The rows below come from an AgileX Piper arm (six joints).
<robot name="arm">
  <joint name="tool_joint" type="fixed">
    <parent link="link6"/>
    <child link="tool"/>
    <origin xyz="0 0 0" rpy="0 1.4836 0"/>
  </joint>
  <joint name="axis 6" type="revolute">
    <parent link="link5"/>
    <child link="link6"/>
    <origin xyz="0.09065 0 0.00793"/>
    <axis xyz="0.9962 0 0.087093"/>
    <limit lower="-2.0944" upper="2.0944"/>
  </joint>
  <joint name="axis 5" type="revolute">
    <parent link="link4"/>
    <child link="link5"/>
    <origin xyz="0 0 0"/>
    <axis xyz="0 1 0"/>
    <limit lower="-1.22" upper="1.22"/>
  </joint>
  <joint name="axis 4" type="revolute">
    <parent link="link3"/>
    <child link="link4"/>
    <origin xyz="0.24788 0 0.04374"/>
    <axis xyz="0.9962 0 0.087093"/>
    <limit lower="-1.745" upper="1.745"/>
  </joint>
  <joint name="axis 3" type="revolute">
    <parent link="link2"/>
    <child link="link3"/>
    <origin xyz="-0.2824 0 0.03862"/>
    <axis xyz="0 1 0"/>
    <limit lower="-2.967" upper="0"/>
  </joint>
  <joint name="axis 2" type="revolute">
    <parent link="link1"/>
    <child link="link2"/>
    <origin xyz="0 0 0"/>
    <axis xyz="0 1 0"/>
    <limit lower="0" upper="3.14"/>
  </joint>
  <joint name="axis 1" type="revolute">
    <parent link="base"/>
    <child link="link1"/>
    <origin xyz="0 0 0.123"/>
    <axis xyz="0 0 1"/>
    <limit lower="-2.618" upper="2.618"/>
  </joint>
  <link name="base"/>
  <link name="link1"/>
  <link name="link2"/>
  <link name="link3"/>
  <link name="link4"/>
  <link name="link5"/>
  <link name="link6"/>
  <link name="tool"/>
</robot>
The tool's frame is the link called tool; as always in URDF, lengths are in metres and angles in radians.
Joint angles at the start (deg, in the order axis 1, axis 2, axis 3, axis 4, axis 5, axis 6): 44.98 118.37 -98.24 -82.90 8.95 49.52
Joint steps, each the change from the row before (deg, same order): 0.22 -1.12 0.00 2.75 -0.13 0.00; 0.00 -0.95 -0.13 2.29 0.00 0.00; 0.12 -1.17 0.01 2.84 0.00 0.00; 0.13 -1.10 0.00 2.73 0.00 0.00; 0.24 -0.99 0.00 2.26 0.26 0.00; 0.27 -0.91 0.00 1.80 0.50 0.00; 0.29 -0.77 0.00 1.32 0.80 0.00; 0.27 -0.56 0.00 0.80 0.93 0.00
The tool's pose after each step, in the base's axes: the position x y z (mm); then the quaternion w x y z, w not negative. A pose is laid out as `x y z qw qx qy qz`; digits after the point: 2 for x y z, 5 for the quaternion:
361.30 344.33 292.90 0.60608 -0.45102 0.65494 0.01729
359.20 342.36 301.38 0.61052 -0.43539 0.66086 0.03103
355.63 340.46 310.75 0.61433 -0.41732 0.66788 0.04882
352.05 338.68 319.54 0.61739 -0.40008 0.67407 0.06630
348.23 337.40 327.31 0.61965 -0.38539 0.67904 0.08013
344.58 336.10 334.29 0.62144 -0.37274 0.68320 0.09005
341.39 334.81 339.97 0.62245 -0.36219 0.68723 0.09532
338.97 333.74 343.87 0.62275 -0.35450 0.69082 0.09637

